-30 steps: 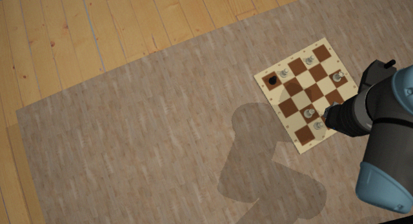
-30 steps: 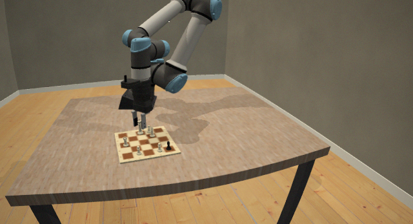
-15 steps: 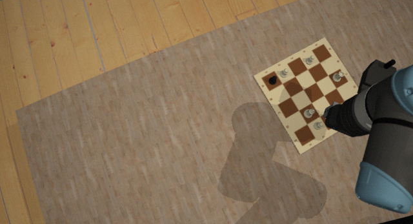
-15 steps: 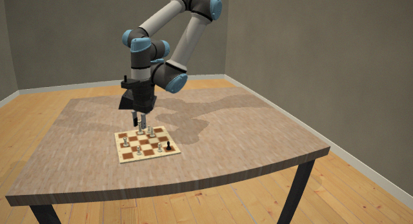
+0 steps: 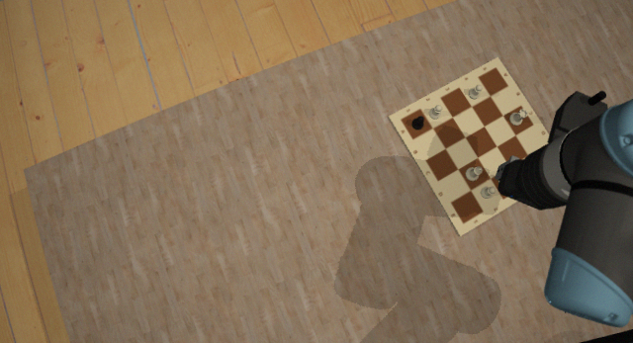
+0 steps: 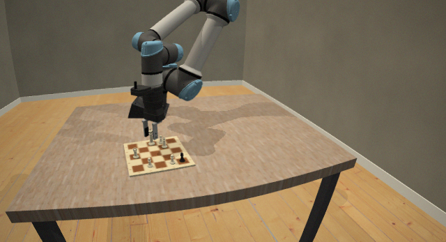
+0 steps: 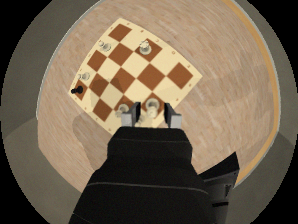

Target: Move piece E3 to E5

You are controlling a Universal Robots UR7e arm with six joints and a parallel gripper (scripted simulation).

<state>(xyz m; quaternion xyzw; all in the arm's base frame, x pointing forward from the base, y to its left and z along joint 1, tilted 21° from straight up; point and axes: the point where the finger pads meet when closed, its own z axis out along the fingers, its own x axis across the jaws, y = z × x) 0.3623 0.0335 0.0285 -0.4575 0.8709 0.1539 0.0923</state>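
The white chess piece lies 1 cm below my hand. From my hand the other things lie so: chessboard 7 cm ahead, 2 cm to the left, 5 cm below; then black pawn 12 cm ahead, 12 cm to the left, 3 cm below.
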